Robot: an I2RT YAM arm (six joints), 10 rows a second.
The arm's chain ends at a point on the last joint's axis. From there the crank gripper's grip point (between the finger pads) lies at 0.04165 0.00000 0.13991 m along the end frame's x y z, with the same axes.
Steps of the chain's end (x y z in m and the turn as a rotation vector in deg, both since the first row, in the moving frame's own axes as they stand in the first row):
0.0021, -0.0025, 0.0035, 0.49, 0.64, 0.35
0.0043, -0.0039, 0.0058, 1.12, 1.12, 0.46
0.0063, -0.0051, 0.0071, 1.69, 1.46, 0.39
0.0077, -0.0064, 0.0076, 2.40, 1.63, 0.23
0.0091, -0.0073, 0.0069, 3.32, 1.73, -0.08
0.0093, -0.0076, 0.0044, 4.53, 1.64, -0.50
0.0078, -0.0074, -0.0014, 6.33, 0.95, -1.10
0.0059, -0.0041, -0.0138, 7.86, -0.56, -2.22
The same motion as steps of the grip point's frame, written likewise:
0.0037, -0.0034, 0.0030, 0.49, 0.64, 0.35
0.0070, -0.0063, 0.0049, 1.12, 1.12, 0.46
0.0099, -0.0089, 0.0059, 1.69, 1.46, 0.39
0.0117, -0.0121, 0.0062, 2.40, 1.63, 0.23
0.0133, -0.0154, 0.0053, 3.32, 1.73, -0.08
0.0132, -0.0190, 0.0027, 4.53, 1.64, -0.50
0.0100, -0.0236, -0.0030, 6.33, 0.95, -1.10
0.0041, -0.0248, -0.0148, 7.86, -0.56, -2.22

